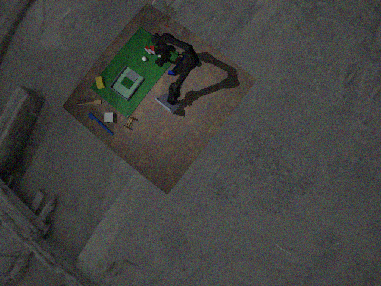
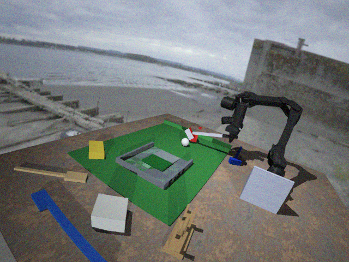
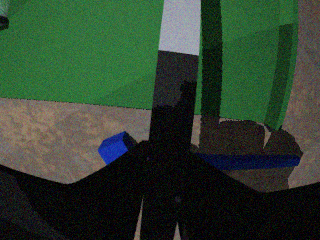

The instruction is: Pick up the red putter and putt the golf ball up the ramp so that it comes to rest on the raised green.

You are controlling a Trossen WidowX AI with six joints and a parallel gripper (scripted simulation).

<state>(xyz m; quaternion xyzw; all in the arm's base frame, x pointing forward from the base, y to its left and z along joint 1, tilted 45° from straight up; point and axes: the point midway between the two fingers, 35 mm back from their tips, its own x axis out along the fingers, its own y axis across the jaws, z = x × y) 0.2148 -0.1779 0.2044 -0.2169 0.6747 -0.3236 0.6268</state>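
My gripper tip is now 12 cm short of the red putter and 1 cm to the left of it. Round my gripper tip: white golf ball 22 cm ahead, 6 cm below, 5 cm to the left; blue putter 8 cm to the right, 7 cm below, 7 cm behind; wooden piece 60 cm to the left, 6 cm below, 3 cm ahead.
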